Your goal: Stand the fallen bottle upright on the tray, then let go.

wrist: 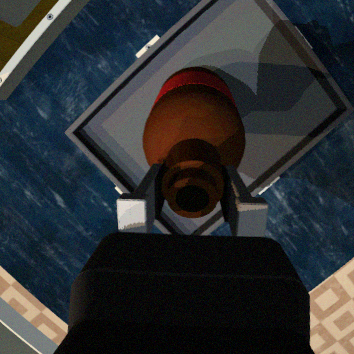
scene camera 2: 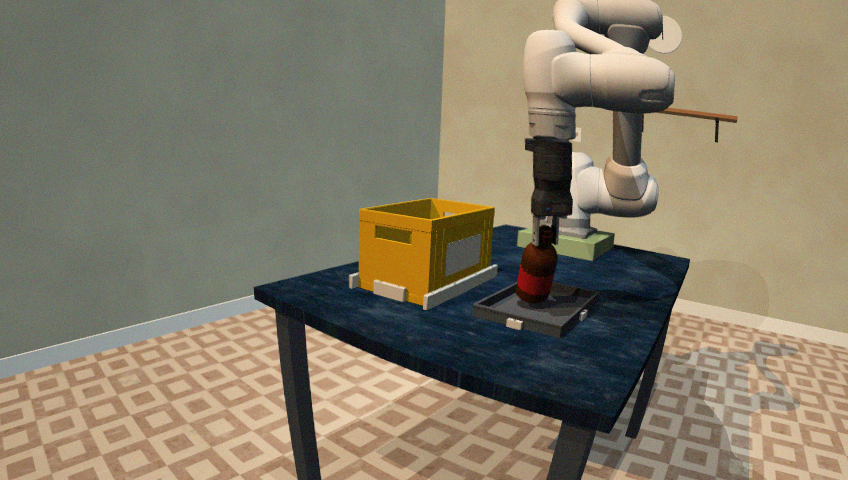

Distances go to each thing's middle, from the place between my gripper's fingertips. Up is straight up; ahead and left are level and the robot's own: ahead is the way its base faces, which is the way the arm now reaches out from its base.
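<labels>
Brown bottle (scene camera 2: pixel 538 264): my gripper 50 mm above it, 20 mm to the left of it, 20 mm past it.
</labels>
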